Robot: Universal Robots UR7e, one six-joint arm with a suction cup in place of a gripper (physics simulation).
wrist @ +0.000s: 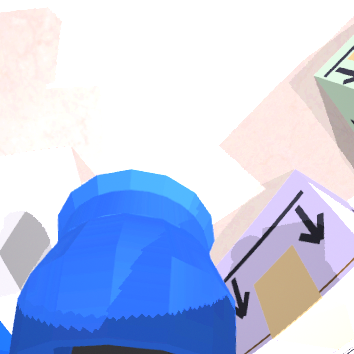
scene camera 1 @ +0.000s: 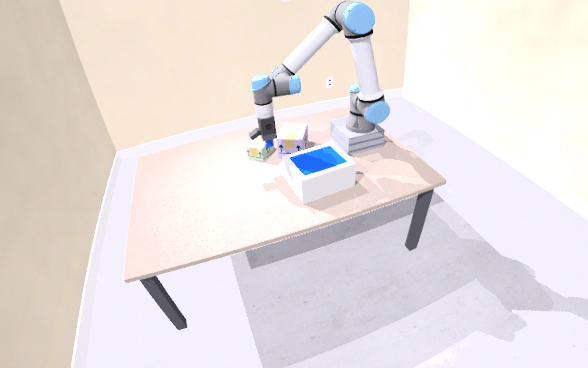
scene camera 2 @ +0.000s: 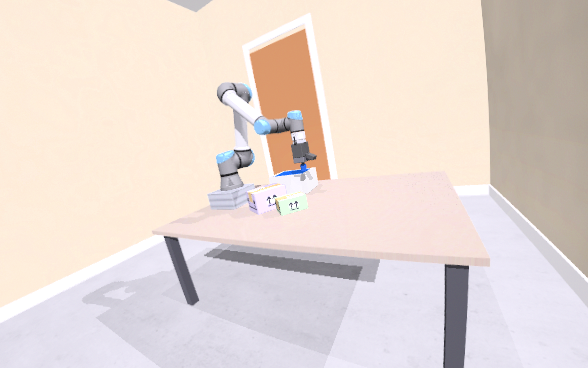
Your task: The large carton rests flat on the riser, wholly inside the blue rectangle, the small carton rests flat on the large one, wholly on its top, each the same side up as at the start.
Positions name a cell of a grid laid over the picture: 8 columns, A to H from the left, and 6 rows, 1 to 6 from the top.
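Note:
Large carton (scene camera 2: D4) (wrist: G5) resting on the table. White riser (scene camera 1: E3) (scene camera 2: E3) (wrist: B4) visible. My suction cup (wrist: C5) 25 cm from the middle of the riser, carrying nothing.

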